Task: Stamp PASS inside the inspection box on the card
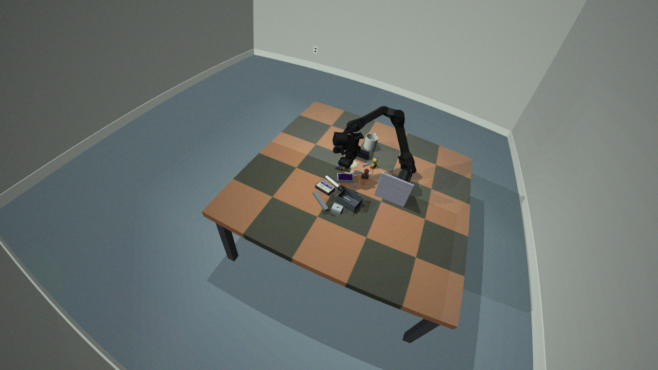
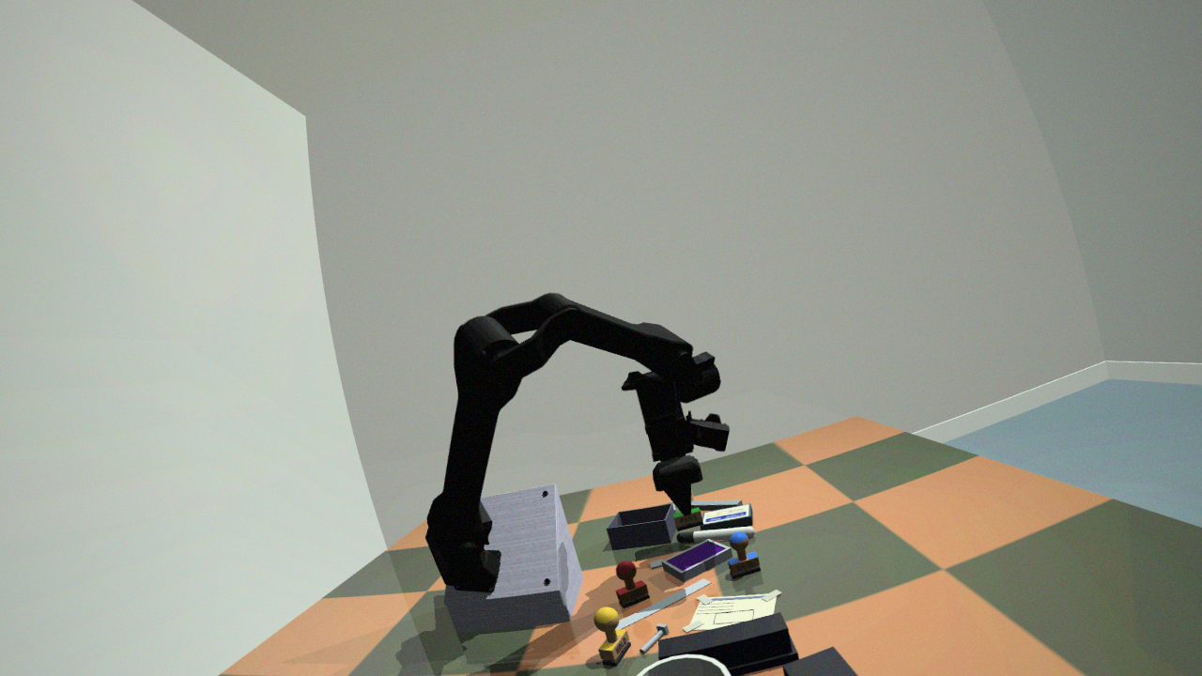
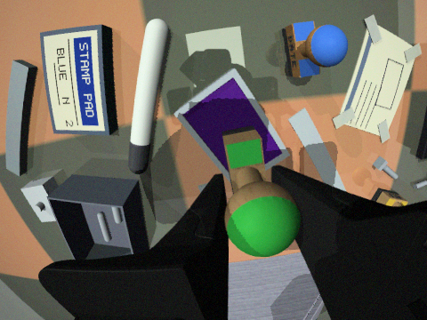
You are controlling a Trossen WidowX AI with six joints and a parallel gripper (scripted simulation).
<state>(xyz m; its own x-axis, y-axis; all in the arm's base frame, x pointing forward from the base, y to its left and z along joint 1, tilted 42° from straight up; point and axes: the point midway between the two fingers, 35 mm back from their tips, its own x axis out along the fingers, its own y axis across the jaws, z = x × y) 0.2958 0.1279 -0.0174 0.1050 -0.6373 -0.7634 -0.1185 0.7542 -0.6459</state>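
Now: gripper tip 80 mm above the purple ink pad. Also, from my gripper tip: green-knobbed stamp right at my gripper tip; blue-knobbed stamp 70 mm ahead, 50 mm to the right, 70 mm below; white marker 10 mm ahead, 80 mm to the left, 80 mm below.
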